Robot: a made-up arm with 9 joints.
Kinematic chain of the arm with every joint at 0, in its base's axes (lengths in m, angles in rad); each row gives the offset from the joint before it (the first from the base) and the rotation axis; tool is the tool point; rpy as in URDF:
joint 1: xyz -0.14 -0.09 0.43 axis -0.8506 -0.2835 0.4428
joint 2: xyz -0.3 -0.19 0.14 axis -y
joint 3: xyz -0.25 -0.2 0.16 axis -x
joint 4: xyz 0.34 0 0.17 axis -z
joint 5: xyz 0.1 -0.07 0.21 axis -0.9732 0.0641 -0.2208
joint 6: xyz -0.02 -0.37 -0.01 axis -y
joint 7: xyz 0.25 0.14 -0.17 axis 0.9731 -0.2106 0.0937
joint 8: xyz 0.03 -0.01 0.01 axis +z
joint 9: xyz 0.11 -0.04 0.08 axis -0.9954 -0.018 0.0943
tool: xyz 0.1 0 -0.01 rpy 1.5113 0.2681 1.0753
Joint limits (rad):
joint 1: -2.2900..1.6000
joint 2: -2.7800..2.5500
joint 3: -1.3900..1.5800
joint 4: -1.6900..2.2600
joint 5: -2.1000..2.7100
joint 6: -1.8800..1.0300
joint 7: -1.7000..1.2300
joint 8: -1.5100..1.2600
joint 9: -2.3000..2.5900
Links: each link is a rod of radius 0.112 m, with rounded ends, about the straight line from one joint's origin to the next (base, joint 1, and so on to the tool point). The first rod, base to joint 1, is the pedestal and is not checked.
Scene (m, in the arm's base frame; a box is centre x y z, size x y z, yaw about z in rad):
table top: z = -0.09
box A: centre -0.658 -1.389 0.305 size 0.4 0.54 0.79 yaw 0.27
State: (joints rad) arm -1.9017 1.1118 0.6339 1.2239 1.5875 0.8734 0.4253 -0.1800 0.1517
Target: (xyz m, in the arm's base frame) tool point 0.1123 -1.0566 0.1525
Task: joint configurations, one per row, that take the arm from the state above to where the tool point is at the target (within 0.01 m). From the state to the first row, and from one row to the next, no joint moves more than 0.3 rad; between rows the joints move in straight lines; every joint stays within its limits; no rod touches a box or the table.
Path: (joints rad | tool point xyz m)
1: -1.6211 0.9756 0.6300 1.2779 1.6204 0.9126 0.5493 -0.3655 0.0313 | -1.1388 -0.8937 1.0801
2: -1.3405 0.8394 0.6261 1.3318 1.6534 0.9517 0.6732 -0.5509 -0.0891 | -1.0327 -0.9407 1.1709
3: -1.0599 0.7032 0.6221 1.3858 1.6863 0.9908 0.7972 -0.7364 -0.2095 | -0.9157 -0.9380 1.2872
4: -0.7793 0.5670 0.6182 1.4398 1.7193 1.0300 0.9211 -0.9219 -0.3300 | -0.7985 -0.8774 1.4139
5: -0.9377 0.3094 0.5856 1.2885 1.7034 1.0012 0.8357 -0.7856 -0.2091 | -0.4876 -1.1178 1.2421
6: -1.0962 0.0518 0.5529 1.1373 1.6875 0.9725 0.7504 -0.6493 -0.0882 | -0.2184 -1.2513 0.9216
7: -1.2547 -0.2059 0.5203 0.9860 1.6716 0.9437 0.6650 -0.5130 0.0326 | -0.0166 -1.2334 0.5287
8: -1.4132 -0.4635 0.4876 0.8348 1.6557 0.9150 0.5796 -0.3767 0.1535 | 0.1123 -1.0566 0.1524

